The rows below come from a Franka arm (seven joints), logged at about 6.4 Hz.
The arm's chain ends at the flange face. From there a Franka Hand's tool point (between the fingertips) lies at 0.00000 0.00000 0.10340 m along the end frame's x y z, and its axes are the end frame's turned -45 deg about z.
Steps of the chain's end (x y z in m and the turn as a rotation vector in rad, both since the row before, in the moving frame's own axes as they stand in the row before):
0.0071, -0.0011, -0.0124, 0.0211, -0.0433, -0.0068
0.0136, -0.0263, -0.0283, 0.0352, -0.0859, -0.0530
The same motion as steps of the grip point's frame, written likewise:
0.0042, -0.0005, -0.0125, 0.0455, -0.0157, -0.0068
0.0243, -0.0177, -0.0287, 0.0856, -0.0359, -0.0530

